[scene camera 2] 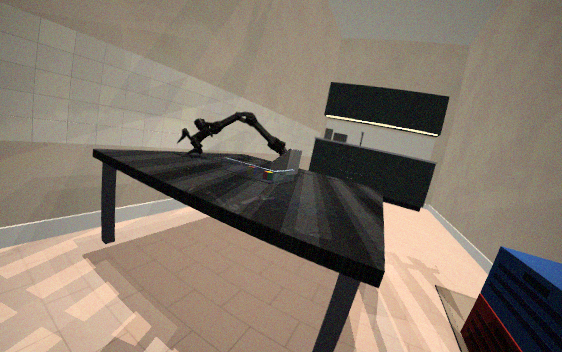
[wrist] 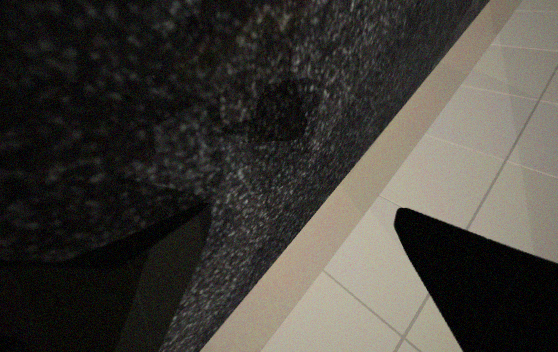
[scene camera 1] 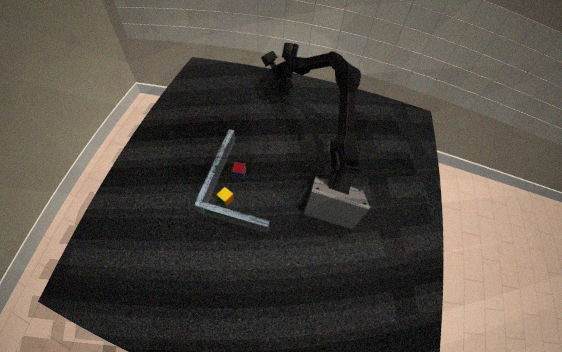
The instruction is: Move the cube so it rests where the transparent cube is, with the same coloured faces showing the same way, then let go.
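Seen in the pictures: gripper, between the fingertips: (scene camera 2: 181,148) (wrist: 303,214); arm's base, origin of its link: (scene camera 2: 285,156) (scene camera 1: 338,188).
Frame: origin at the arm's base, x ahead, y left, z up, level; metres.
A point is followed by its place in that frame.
Observation:
A cube with a yellow top (scene camera 1: 225,195) (scene camera 2: 269,175) sits inside the corner of a pale L-shaped barrier; green and orange sides show in scene camera 1. A cube with a red top and a dark blue side (scene camera 1: 239,169) (scene camera 2: 251,167) sits a little apart from it, beside the barrier's long arm. I cannot tell for certain which one is the transparent cube. My gripper (scene camera 1: 273,73) {x 0.432, y -0.519, z -0.072 m} (scene camera 2: 184,148) {x 0.432, y -0.519, z -0.072 m} (wrist: 303,214) {x 0.432, y -0.519, z -0.072 m} is open and empty, at the table's far edge, well away from both cubes. One finger is low, close to the table top. Neither cube shows in the wrist view.
The pale L-shaped barrier (scene camera 1: 233,214) {x 0.272, y 0.182, z -0.046 m} stands around two sides of the cubes. The arm's grey base block (scene camera 1: 336,205) {x -0.005, y 0.070, z 0.023 m} (scene camera 2: 286,162) {x 0.078, y 0.062, z -0.026 m} stands to their right in scene camera 1. The black table (scene camera 1: 200,300) {x 0.265, y 0.457, z -0.105 m} (scene camera 2: 240,200) {x 0.724, y 0.302, z -0.105 m} ends just beyond the gripper, near the tiled wall (scene camera 1: 400,55) (scene camera 2: 55,90).

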